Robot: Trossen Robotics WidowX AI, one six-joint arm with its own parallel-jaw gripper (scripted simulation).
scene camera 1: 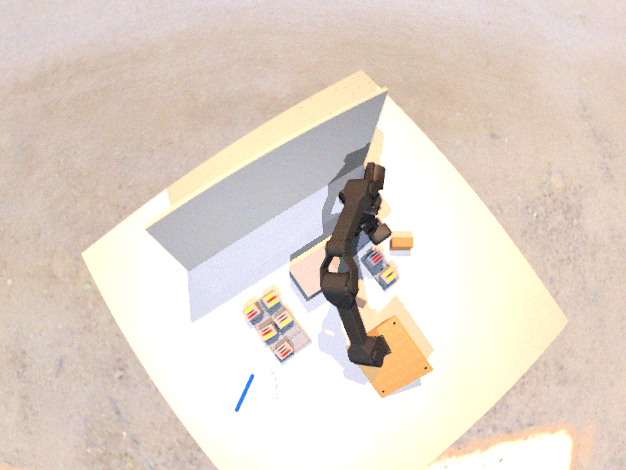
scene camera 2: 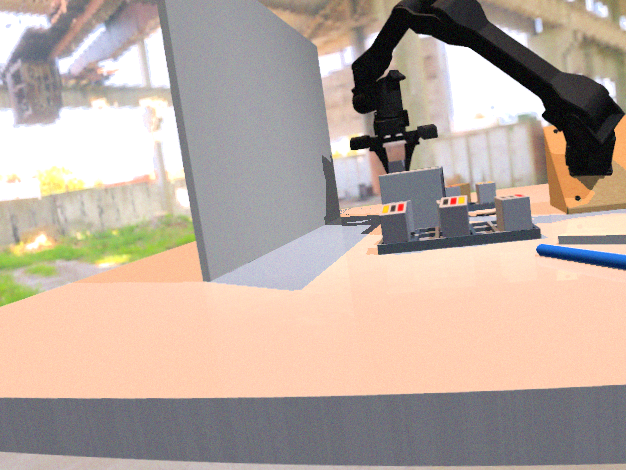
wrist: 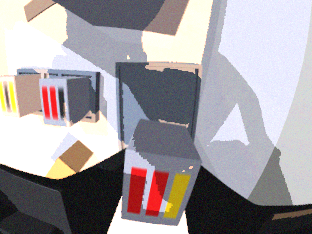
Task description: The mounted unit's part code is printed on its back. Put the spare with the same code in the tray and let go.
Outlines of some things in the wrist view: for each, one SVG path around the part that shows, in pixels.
My gripper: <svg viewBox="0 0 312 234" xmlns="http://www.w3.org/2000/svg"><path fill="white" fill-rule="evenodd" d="M201 165L196 184L193 185L191 196L189 196L184 210L185 217L187 217L185 221L187 221L188 234L312 234L312 204L261 206L255 204L255 202L252 204L252 201L249 202L247 198L240 196L237 192L233 192L233 189L223 184L223 181L217 180L216 176L213 176L209 170L204 169L204 166ZM127 148L121 149L120 152L113 154L112 157L104 158L99 164L96 162L91 168L81 170L81 172L79 170L76 174L59 178L59 180L37 176L37 174L28 172L25 173L23 170L13 169L12 166L9 168L8 165L0 164L0 234L107 234L108 229L111 228L112 218L116 214L121 196L123 196L121 189L123 189L125 149Z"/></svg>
A tan block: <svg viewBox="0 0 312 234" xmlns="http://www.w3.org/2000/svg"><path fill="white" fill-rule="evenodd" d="M92 150L80 140L75 141L71 148L61 153L56 162L53 162L52 168L48 170L45 177L59 180L59 178L76 174L79 170L83 169L83 165L87 164L88 158L92 157Z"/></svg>
